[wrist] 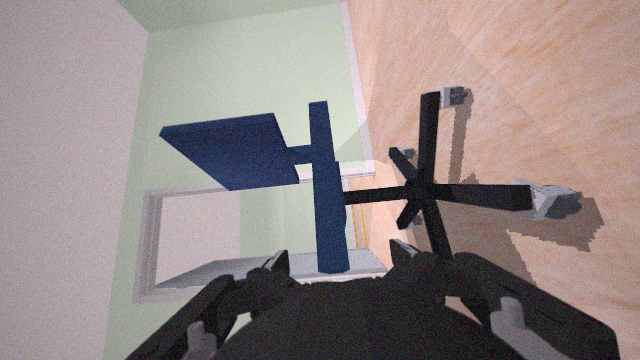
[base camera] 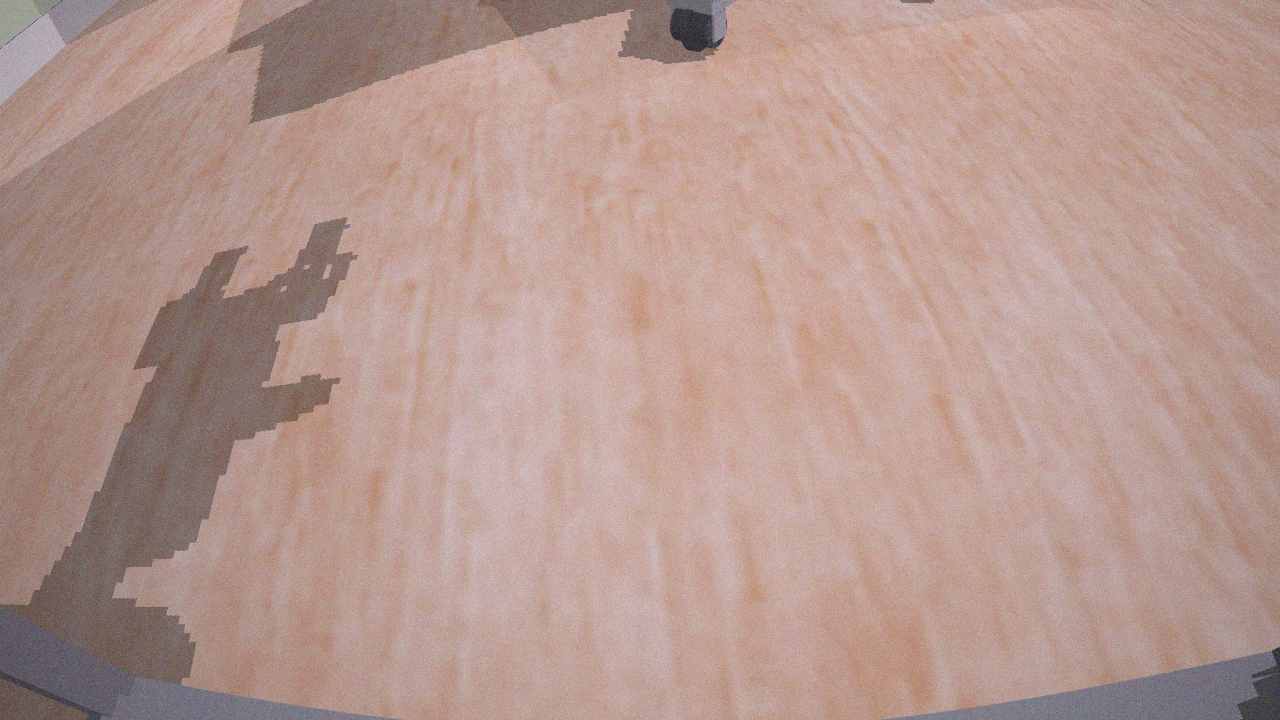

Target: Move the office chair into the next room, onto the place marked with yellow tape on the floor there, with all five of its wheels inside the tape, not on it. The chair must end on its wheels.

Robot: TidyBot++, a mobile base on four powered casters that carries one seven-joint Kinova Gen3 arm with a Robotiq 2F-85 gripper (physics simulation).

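Frame: origin at the arm's base, x ahead, y left, z up, level; millimetres.
Seen in the pictures: gripper, fingertip midpoint: (wrist: 338,256).
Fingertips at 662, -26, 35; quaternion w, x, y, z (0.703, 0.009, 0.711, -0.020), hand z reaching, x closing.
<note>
Offsets run from my fingertips to a thing's middle, as dx, dy, dz. "spot": to the spot under its first point. Level surfaces: height alone.
The office chair stands upright on its wheels, seen sideways in the wrist view, with its blue backrest (wrist: 235,152) at the left, its blue seat {spot: +232, -12, +7} (wrist: 329,215) in the middle and its black five-arm base (wrist: 422,190) at the right. One grey caster {+185, -1, -401} (wrist: 555,201) (base camera: 698,28) faces me and also shows at the top of the base camera view. My gripper (wrist: 338,256) is open and empty. The seat's lower end in the picture shows between the fingertips; how far beyond them it is, I cannot tell. Yellow tape (wrist: 364,220) shows in part on the floor beyond, behind the chair's base.
A doorway with a pale frame (wrist: 149,245) opens in the green wall (wrist: 240,70) behind the chair. A light grey surface (wrist: 370,260) runs below the seat in the wrist view. The arm's shadow (base camera: 170,429) lies on the wooden floor {dz -431} (base camera: 716,358) at the left of the base camera view.
</note>
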